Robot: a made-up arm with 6 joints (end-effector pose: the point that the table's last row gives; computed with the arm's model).
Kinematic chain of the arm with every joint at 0, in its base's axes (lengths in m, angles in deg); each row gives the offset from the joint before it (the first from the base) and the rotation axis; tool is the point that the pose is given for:
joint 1: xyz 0 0 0.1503 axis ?
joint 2: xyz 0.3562 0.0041 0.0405 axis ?
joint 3: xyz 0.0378 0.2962 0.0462 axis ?
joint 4: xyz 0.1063 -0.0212 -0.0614 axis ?
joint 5: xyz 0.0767 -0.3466 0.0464 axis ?
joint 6: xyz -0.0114 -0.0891 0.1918 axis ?
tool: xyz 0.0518 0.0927 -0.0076
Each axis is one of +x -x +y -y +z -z.
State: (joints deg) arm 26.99 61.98 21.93 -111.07 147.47 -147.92
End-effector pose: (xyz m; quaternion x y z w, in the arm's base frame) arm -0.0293 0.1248 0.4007 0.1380 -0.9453 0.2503 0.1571
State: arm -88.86 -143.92 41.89 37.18 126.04 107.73
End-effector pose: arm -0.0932 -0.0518 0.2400 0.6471 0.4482 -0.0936 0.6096
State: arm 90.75 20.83 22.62 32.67 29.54 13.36
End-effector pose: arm -0.1475 0.7700 0.3106 0.1754 0.2541 0.8016 0.5120
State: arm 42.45 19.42 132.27 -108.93 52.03 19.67
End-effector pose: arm 0.0165 0.0940 0.1055 -0.2842 0.7863 -0.4488 0.3157
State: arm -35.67 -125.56 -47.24 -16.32 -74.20 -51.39
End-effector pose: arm 0.1677 -0.3778 0.5696 -0.1255 0.6519 -0.4840 0.5701
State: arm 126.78 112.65 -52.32 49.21 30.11 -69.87
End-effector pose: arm -0.2893 -0.2733 0.4779 -0.4499 0.7372 -0.3327 0.3787
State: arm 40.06 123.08 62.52 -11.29 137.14 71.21
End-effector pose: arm 0.2128 0.3534 0.0449 0.1088 0.2368 -0.0349 0.9648
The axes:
joint 1: +z
joint 2: +z
joint 3: +x
joint 4: +z
joint 5: -z
joint 6: +x

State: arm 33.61 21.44 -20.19 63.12 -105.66 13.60
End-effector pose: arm 0.3343 0.7190 0.4525 0.1386 -0.2539 -0.8896 0.3535
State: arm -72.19 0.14 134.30 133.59 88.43 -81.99
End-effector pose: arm 0.3086 -0.7266 0.3523 0.1146 -0.5345 -0.5842 0.6000
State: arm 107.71 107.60 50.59 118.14 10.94 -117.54
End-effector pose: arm -0.3145 -0.3005 0.5230 -0.8621 0.0691 -0.4464 0.2294
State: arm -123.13 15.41 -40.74 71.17 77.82 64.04
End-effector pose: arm 0.0117 -0.9241 0.5011 0.0818 -0.1899 -0.8105 0.5481
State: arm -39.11 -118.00 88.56 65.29 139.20 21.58
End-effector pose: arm -0.1490 -0.4988 0.1069 -0.4551 0.5763 0.5479 0.4006
